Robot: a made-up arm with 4 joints.
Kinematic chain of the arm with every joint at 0, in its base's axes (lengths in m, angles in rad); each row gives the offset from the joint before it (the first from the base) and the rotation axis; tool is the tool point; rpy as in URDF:
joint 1: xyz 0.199 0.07 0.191 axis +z
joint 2: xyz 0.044 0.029 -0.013 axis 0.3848 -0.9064 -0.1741
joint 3: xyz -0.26 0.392 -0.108 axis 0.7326 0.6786 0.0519
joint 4: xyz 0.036 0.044 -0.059 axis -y
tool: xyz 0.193 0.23 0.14 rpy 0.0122 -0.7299 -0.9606
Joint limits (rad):
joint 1: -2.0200..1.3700
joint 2: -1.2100..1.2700
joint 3: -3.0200..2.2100
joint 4: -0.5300..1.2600
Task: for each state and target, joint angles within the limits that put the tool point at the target. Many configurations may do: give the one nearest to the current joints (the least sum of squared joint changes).
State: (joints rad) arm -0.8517 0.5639 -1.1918 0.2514
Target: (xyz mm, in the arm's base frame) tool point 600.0 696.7 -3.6
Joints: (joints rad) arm -0.6598 0.1052 -1.5363 0.5231
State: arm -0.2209 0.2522 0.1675 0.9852
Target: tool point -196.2 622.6 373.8
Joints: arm 0.4730 1.0638 -0.0321 0.5951
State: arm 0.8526 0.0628 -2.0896 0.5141
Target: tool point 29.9 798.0 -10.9
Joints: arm 0.2172 0.3500 -1.6537 0.7287
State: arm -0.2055 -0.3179 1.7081 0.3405
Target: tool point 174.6 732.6 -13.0
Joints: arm -0.1259 -0.6485 1.5866 -0.3930
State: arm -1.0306 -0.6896 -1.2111 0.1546
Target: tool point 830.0 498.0 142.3
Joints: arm -1.5133 -1.0980 -0.7833 0.7660
